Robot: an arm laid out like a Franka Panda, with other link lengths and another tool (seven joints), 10 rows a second.
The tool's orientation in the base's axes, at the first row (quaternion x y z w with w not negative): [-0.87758, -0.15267, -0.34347, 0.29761]
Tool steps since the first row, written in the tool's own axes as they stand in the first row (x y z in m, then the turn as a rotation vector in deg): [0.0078, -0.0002, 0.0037, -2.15, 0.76, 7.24]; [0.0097, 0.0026, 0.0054, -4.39, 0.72, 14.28]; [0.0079, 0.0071, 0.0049, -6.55, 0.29, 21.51]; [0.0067, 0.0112, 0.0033, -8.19, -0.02, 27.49]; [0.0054, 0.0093, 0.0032, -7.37, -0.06, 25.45]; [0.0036, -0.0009, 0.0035, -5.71, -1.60, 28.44]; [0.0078, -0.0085, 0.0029, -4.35, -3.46, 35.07]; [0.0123, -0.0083, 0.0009, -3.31, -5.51, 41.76]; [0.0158, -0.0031, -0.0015, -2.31, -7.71, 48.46]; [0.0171, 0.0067, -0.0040, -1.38, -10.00, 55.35]
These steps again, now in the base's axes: [0.0074, 0.0030, 0.0033, 2.52, 3.81, -6.06]; [0.0110, 0.0020, 0.0025, 4.50, 8.12, -11.73]; [0.0115, -0.0019, -0.0004, 6.45, 12.85, -17.29]; [0.0118, -0.0062, -0.0020, 8.19, 16.74, -21.81]; [0.0099, -0.0049, -0.0020, 7.71, 15.54, -20.02]; [0.0039, 0.0031, 0.0008, 9.71, 18.72, -19.98]; [0.0031, 0.0089, 0.0073, 13.20, 24.41, -22.16]; [0.0054, 0.0078, 0.0115, 16.40, 30.26, -24.51]; [0.0091, 0.0025, 0.0131, 19.51, 36.23, -26.83]; [0.0134, -0.0066, 0.0114, 22.62, 42.39, -29.27]
